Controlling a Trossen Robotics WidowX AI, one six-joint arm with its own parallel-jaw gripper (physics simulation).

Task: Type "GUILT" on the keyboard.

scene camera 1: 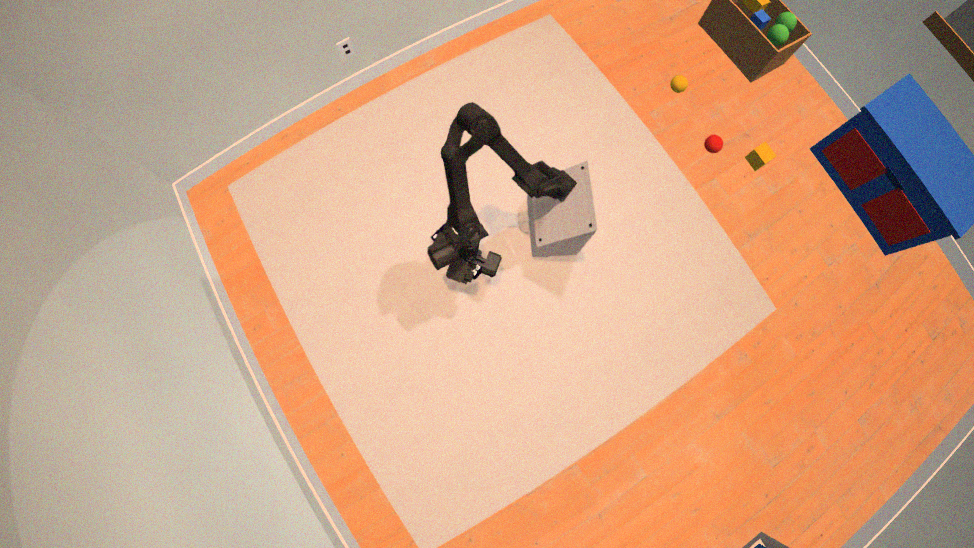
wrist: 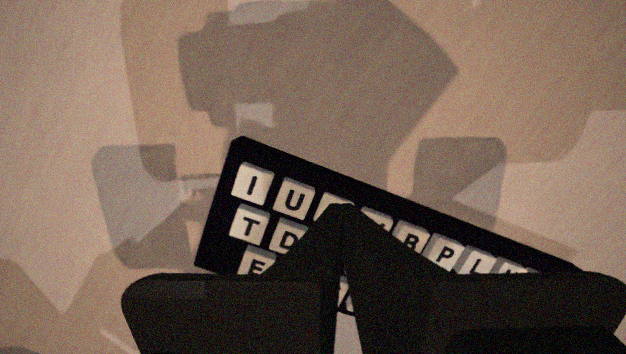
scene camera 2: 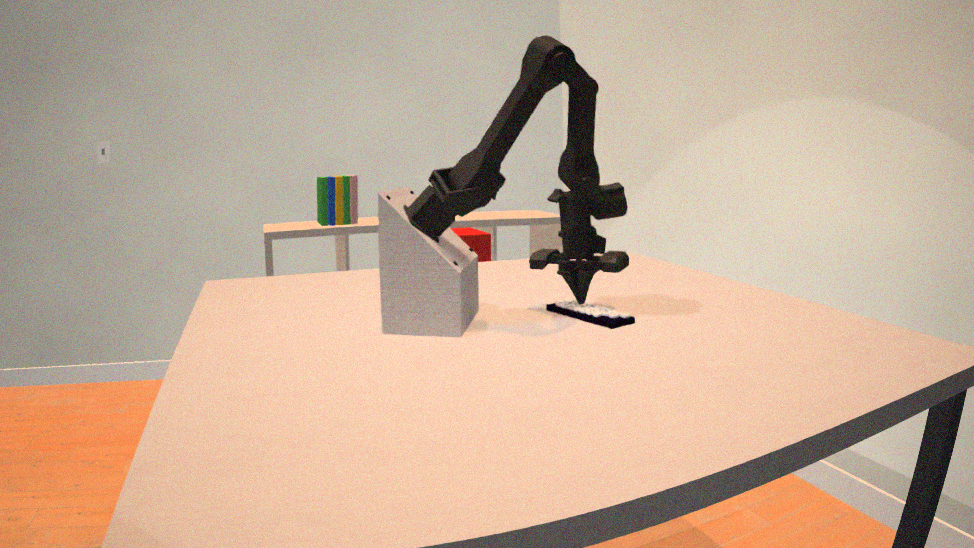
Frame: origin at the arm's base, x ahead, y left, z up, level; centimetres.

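Seen in the pictures: gripper, fingertip midpoint: (wrist: 340,213) (scene camera 2: 581,304); arm's base, origin of the base link: (scene camera 1: 562,186) (scene camera 2: 420,224).
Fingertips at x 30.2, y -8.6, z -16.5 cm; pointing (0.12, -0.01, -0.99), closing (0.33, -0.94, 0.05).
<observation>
Offsets run from my fingertips to a thing's middle. Level surfaces: height alone.
The small black keyboard @[dx -2.0, dy -4.0, dz -0.6 cm] (scene camera 2: 589,314) (wrist: 280,162) lies on the table under my gripper. In the wrist view its I key @[dx +0.1, dy +3.7, dz +0.0 cm] (wrist: 252,184) and U key @[dx +0.0, dy +2.0, dz +0.0 cm] (wrist: 294,199) are at the left of the top row, the T key @[dx -1.6, dy +3.3, dz +0.0 cm] (wrist: 249,224) and D key @[dx -1.7, dy +1.6, dz +0.0 cm] (wrist: 286,237) are below them, and the E key @[dx -3.4, dy +2.6, dz +0.0 cm] (wrist: 256,264) is partly covered. The B key @[dx -0.3, dy -3.2, dz +0.0 cm] (wrist: 411,240), P key @[dx -0.3, dy -4.9, dz +0.0 cm] (wrist: 444,254) and L key @[dx -0.4, dy -6.6, dz +0.0 cm] (wrist: 471,263) are to the right. My gripper (scene camera 2: 580,300) (wrist: 340,213) is shut and empty, pointing down, tips just over the keys. It hides the middle keys; no G is readable. Whether the tips touch a key I cannot tell.
The grey base block (scene camera 1: 561,211) (scene camera 2: 425,293) stands on the table @[dz -1.5 cm] (scene camera 1: 544,381) (scene camera 2: 374,422) beside the keyboard. Behind the table are several upright books (scene camera 2: 337,200) and a red box (scene camera 2: 480,245). A wooden box (scene camera 1: 735,42) and a blue unit (scene camera 1: 919,149) stand beyond the table.
</observation>
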